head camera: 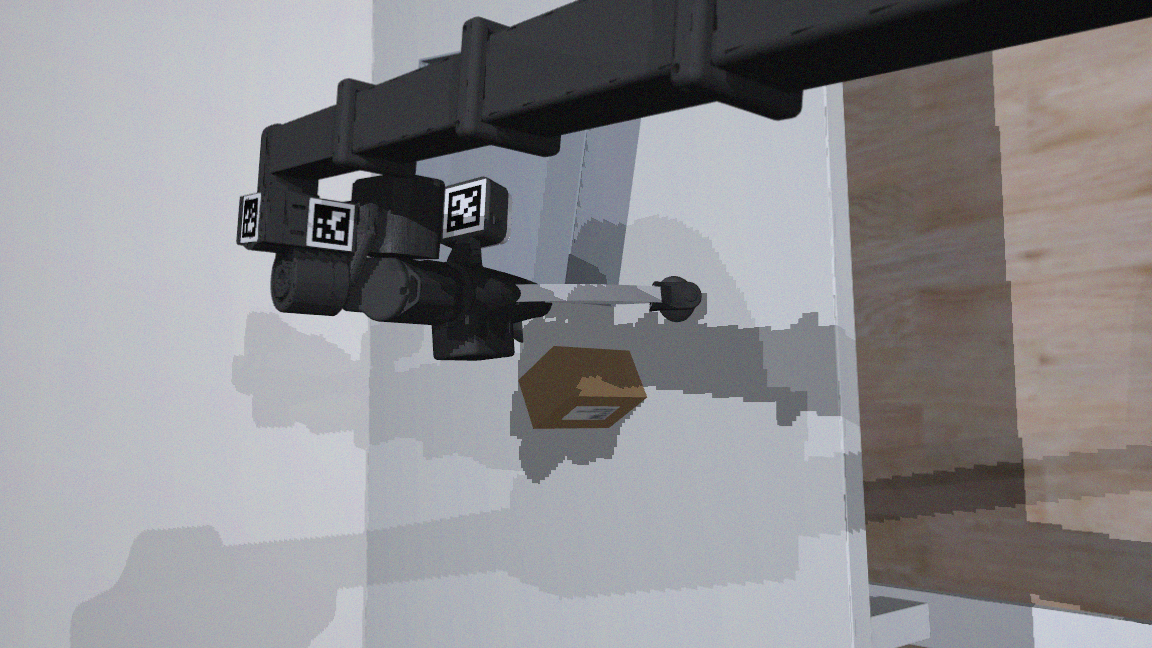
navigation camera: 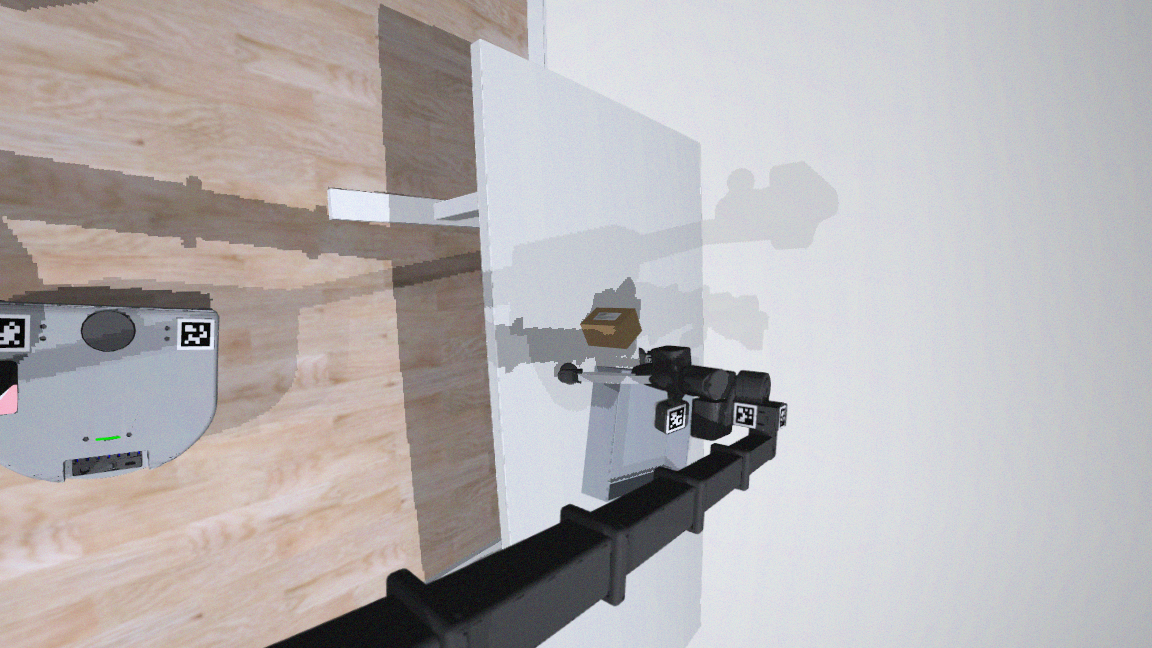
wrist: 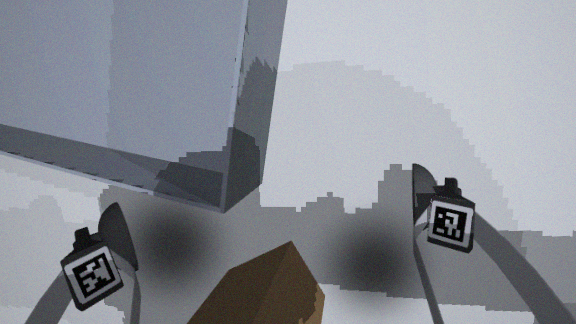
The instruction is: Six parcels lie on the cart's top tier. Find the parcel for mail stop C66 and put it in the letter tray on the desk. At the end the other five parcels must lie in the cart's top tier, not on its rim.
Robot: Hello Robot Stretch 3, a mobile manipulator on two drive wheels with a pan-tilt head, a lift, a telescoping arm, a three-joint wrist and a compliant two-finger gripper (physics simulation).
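Places are measured from the robot's base along level axes (x ahead, y left, z up), in millimetres.
Pixels of known places: gripper, fingertip midpoint: (head camera: 602,312) (navigation camera: 601,363) (wrist: 269,207); robot's base at its link origin: (navigation camera: 109,328).
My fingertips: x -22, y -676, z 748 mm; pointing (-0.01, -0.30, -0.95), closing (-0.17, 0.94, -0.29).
Ahead of a thing's pixels: the offset from my fingertips to its top centre. "*": to the spot under its first point. Level surfaces: height alone.
A brown parcel @[dx +71, dy +0, dz +62 mm] (head camera: 555,378) (navigation camera: 613,335) (wrist: 250,295) lies on the desk @[dz -28 mm] (head camera: 684,515) (navigation camera: 563,161) (wrist: 400,30), beside the letter tray. Its white label @[* dx +92, dy +13, dz +18 mm] (head camera: 590,413) (navigation camera: 609,316) is too small to read. The grey letter tray @[dx -149, dy -169, dz +35 mm] (head camera: 523,173) (navigation camera: 597,443) (wrist: 257,95) is partly hidden by the arm in the head and navigation views. My gripper (head camera: 600,312) (navigation camera: 606,364) (wrist: 269,207) is open and empty, above the desk near a tray corner. In the wrist view the parcel shows low between the finger lines, cut by the bottom edge. The cart does not show.
My dark telescoping arm (head camera: 580,76) (navigation camera: 515,572) reaches over the desk and tray. A pale wall stands behind the desk. My base (navigation camera: 145,394) stands on the wooden floor @[dz -748 mm] (head camera: 1079,322) (navigation camera: 306,96) off the desk's front edge. A white desk foot (navigation camera: 358,205) sticks out over the floor.
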